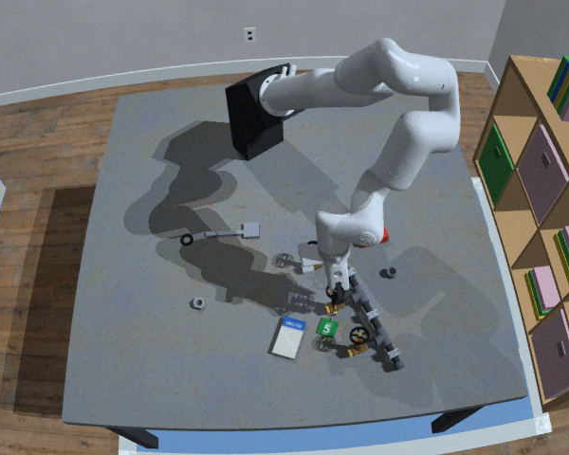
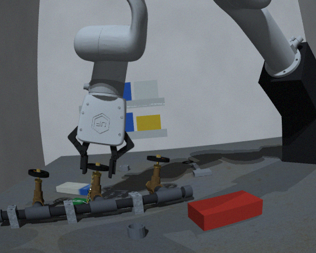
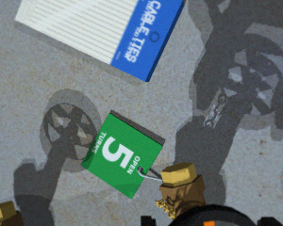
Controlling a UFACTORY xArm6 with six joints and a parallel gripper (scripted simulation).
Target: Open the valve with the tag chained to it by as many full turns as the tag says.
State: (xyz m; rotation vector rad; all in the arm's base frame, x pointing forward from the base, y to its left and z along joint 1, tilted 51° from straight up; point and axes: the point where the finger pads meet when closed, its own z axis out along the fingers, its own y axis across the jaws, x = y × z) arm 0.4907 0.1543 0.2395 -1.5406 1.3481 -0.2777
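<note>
Right now the green tag is 60 mm ahead of my hand and 90 mm below it. Round my hand: notepad: 130 mm ahead, 90 mm to the right, 80 mm below; then grey flat tool: 160 mm behind, 320 mm to the right, 80 mm below; then red block: 270 mm behind, 50 mm to the left, 70 mm below.
</note>
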